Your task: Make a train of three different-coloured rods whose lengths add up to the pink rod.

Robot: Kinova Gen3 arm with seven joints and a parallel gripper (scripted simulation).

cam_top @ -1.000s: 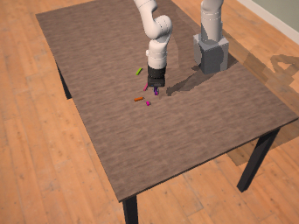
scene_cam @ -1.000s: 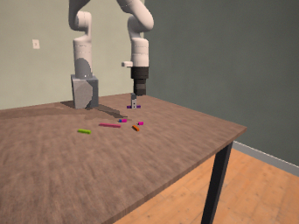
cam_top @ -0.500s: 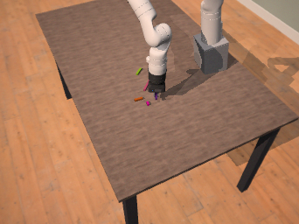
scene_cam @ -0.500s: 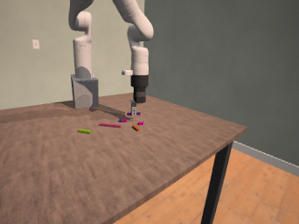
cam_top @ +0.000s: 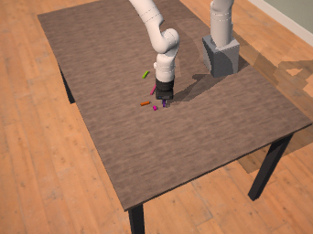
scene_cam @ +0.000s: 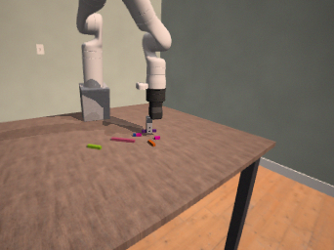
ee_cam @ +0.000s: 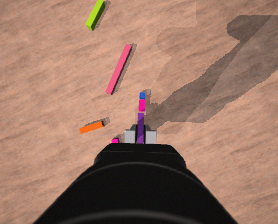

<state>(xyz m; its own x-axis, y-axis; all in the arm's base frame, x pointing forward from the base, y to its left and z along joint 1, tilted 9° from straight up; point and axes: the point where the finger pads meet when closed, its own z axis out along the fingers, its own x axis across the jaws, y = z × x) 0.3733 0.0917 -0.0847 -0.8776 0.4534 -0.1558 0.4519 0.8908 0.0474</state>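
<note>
Right now the purple rod is 10 mm below my hand. The rest, counted from my hand: orange rod (70 mm ahead, 40 mm to the right, 30 mm below); then blue rod (30 mm behind, 50 mm to the right, 30 mm below); then pink rod (10 mm behind, 110 mm to the right, 30 mm below).
</note>
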